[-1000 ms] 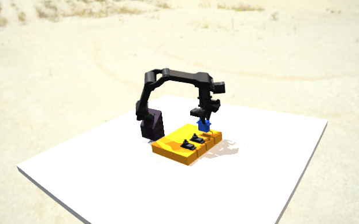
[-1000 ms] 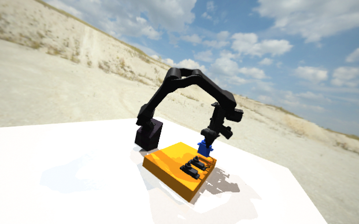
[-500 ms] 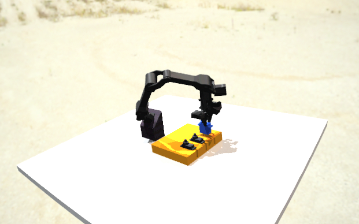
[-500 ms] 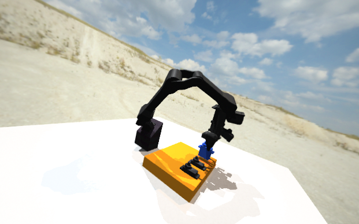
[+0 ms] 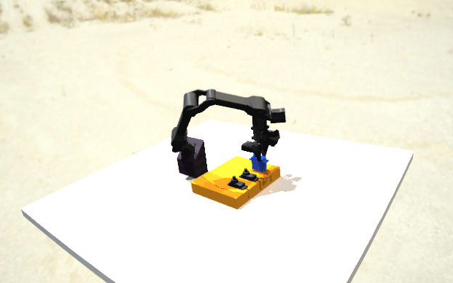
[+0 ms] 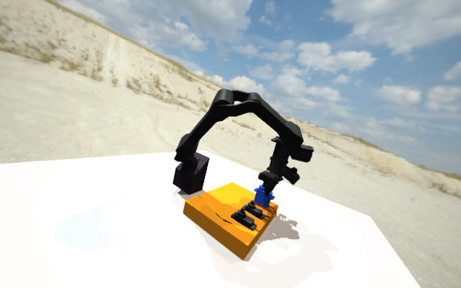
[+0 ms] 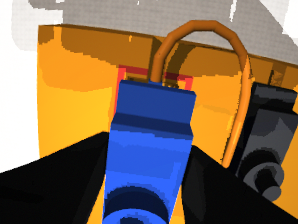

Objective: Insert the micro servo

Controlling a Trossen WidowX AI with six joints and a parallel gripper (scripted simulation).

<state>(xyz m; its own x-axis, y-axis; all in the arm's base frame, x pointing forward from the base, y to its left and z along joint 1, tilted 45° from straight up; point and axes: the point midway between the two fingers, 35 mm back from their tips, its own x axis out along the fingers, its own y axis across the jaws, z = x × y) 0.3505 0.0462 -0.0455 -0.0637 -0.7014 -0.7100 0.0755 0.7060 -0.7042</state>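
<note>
Right now my gripper tip is 130 mm past the orange deck, 70 mm to the left of it and 80 mm above it.
</note>
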